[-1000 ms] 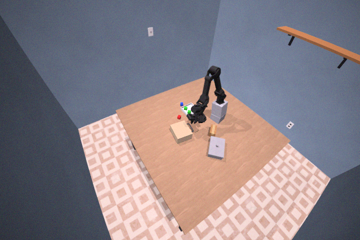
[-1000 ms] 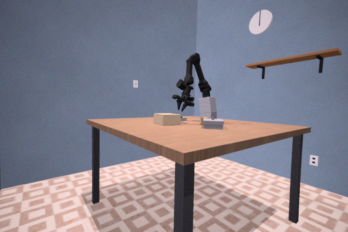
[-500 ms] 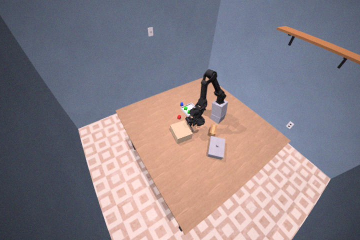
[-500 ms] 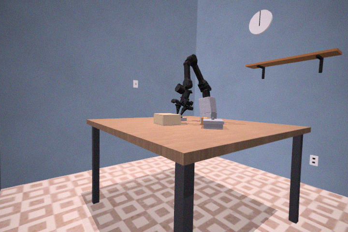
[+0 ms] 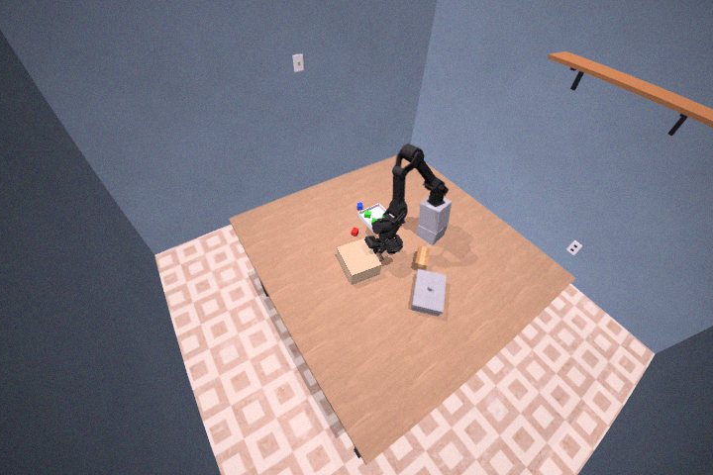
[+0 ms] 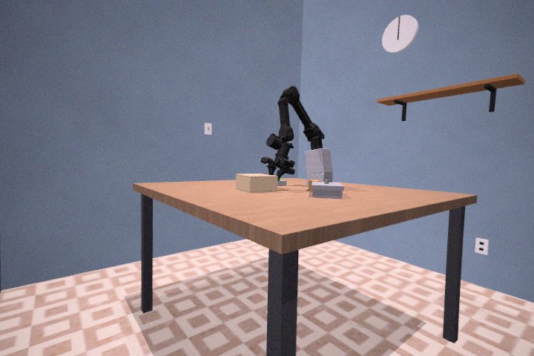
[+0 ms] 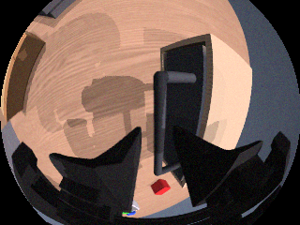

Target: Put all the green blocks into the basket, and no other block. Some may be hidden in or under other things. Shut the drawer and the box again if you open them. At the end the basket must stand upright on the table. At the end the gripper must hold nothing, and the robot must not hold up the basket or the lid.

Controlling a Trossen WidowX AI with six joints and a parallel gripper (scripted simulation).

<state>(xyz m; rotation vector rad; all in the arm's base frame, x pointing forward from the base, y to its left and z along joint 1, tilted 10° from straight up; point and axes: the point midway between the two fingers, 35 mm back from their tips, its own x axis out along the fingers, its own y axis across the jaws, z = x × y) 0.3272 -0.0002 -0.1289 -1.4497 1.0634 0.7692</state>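
Right now the drawer is 9 cm ahead of my hand, 1 cm to the right of it and 4 cm below it. Round my hand: red block (2 cm ahead, 19 cm to the right, 6 cm below); small wooden container (17 cm behind, 12 cm to the left, 4 cm below); tan drawer cabinet (12 cm ahead, 1 cm to the right, 4 cm below).
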